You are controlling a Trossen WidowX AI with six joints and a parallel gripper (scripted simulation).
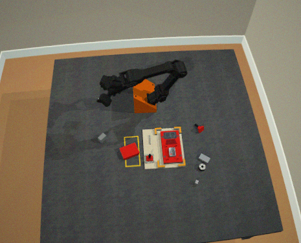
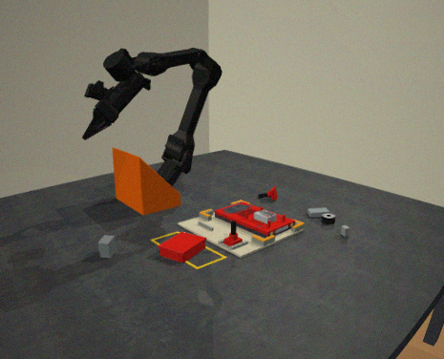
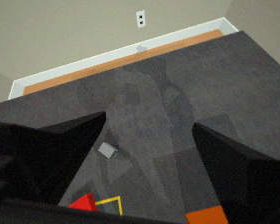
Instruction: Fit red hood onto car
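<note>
Now: gripper tip 24 cm above the red hood, 23 cm short of it and 13 cm to the right of it. From my gripper tip the other things lie so: grey engine block (37 cm to the left, 27 cm ahead, 23 cm below).
</note>
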